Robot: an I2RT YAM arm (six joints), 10 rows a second.
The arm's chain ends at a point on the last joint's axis. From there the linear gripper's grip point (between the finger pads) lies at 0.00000 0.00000 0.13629 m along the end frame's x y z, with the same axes.
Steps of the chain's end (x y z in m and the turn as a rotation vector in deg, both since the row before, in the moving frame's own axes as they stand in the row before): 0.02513 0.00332 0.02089 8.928 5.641 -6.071; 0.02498 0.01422 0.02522 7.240 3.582 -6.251; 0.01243 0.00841 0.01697 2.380 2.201 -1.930; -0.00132 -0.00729 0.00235 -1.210 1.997 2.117; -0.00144 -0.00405 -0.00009 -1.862 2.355 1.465
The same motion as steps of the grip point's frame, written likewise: 0.03733 -0.01847 0.01858 8.928 5.641 -6.071; 0.03252 -0.00337 0.02387 7.240 3.582 -6.251; 0.01757 0.00266 0.01675 2.380 2.201 -1.930; 0.00337 -0.00433 0.00224 -1.210 1.997 2.117; 0.00410 0.00045 -0.00028 -1.862 2.355 1.465
